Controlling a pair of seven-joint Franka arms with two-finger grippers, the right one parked.
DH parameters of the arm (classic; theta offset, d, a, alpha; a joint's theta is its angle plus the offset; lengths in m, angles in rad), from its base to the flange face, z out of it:
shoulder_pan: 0 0.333 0 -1.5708
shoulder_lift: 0 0 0 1.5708
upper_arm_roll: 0 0.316 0.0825 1.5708
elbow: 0 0 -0.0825 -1.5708
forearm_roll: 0 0.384 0 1.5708
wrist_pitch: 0 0 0.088 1.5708
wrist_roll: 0 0.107 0 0
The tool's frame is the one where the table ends.
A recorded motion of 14 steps. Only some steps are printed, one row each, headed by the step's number.
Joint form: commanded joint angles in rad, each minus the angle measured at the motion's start. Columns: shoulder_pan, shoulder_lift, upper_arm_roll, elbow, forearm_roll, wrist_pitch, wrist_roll.
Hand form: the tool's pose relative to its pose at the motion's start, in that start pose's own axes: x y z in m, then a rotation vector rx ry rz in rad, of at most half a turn. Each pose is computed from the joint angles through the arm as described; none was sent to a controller.
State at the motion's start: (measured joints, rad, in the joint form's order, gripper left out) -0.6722 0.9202 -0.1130 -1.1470 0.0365 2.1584 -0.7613
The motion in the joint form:
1: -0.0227 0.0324 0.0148 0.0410 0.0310 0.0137 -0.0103
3: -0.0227 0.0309 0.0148 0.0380 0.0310 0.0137 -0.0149
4: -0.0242 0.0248 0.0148 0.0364 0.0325 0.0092 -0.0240
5: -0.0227 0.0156 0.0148 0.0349 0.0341 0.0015 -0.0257
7: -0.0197 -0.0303 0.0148 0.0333 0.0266 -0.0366 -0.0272
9: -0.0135 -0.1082 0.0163 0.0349 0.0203 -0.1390 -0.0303
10: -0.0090 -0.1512 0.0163 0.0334 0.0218 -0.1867 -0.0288
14: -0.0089 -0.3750 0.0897 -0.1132 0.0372 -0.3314 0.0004
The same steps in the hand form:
1: 0.0000 0.0094 0.0061 0.0104 0.0389 0.0188
3: -0.0004 0.0091 0.0063 0.0114 0.0379 0.0144
4: -0.0013 0.0101 0.0028 0.0124 0.0390 0.0079
5: -0.0005 0.0096 -0.0029 0.0140 0.0406 0.0059
7: 0.0011 0.0106 -0.0342 0.0081 0.0435 -0.0011
9: 0.0005 0.0066 -0.0859 0.0264 0.0293 -0.0127
10: -0.0005 0.0031 -0.1142 0.0347 0.0287 -0.0141
14: -0.0096 -0.0497 -0.2009 0.1377 0.0287 -0.0327

